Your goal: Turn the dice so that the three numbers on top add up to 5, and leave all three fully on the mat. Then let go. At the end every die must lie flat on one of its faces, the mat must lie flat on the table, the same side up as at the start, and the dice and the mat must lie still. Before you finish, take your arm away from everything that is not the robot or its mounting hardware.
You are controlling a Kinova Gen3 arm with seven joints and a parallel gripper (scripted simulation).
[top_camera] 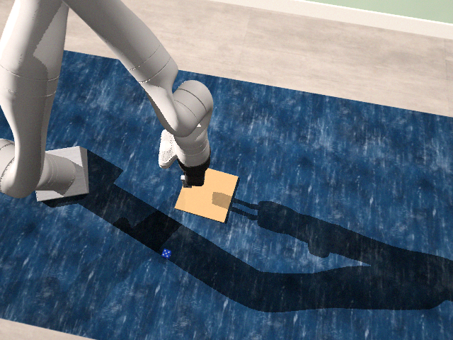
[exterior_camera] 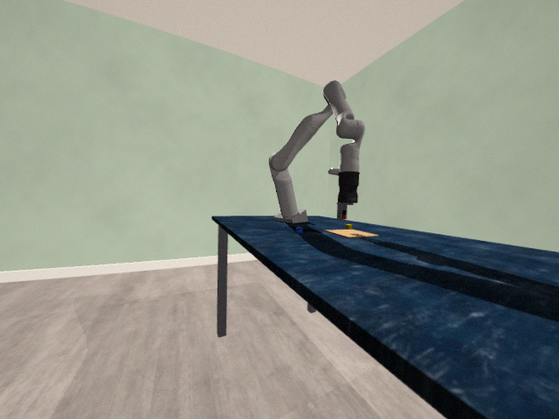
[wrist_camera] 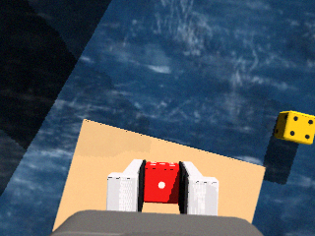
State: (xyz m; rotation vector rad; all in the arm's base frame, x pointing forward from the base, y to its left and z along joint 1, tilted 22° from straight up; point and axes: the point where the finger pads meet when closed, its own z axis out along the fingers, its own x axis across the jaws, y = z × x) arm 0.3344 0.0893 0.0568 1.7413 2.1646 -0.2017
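Right now the tan mat is 7 cm below my hand and 5 cm ahead of it. The rest, counted from my hand: red die: 1 cm below; then blue die: 19 cm to the right, 6 cm below; then yellow die: 9 cm to the left, 6 cm below, 5 cm behind.
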